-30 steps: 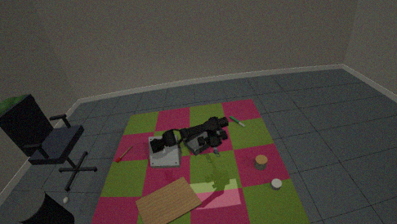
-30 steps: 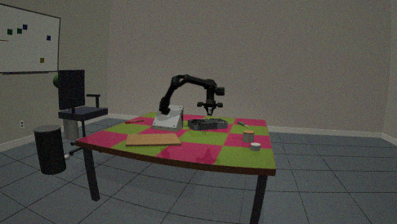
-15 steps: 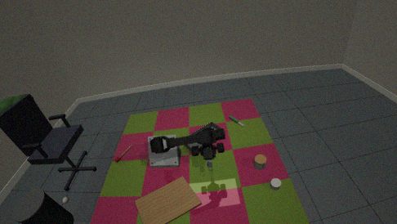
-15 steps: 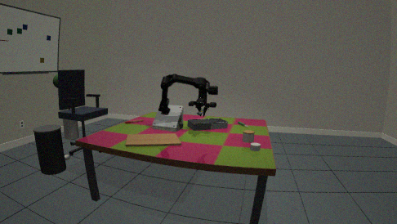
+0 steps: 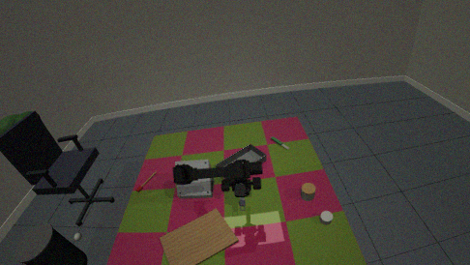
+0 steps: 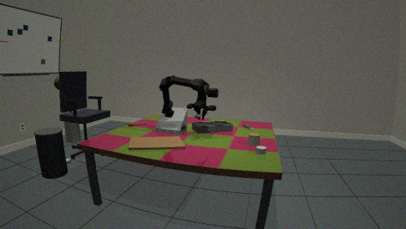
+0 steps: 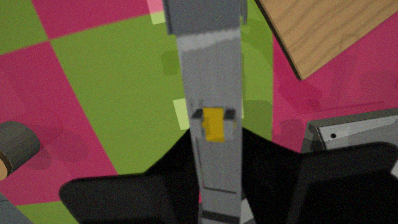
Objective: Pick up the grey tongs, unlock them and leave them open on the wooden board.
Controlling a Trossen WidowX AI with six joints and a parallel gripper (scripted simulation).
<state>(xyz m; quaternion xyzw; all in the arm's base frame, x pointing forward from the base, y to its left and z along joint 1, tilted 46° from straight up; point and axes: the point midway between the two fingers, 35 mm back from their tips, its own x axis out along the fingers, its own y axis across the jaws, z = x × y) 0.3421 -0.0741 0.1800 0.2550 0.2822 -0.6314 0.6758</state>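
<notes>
The wooden board lies 240 mm behind my gripper tip, 190 mm to the right of it and 140 mm below it. From my gripper tip the other things lie so: roasting tin: 360 mm to the left, 120 mm below, 40 mm behind; then cork-lidded jar: 360 mm ahead, 120 mm below, 90 mm to the left; then yellow lock piece: 40 mm above, 20 mm to the right.
</notes>
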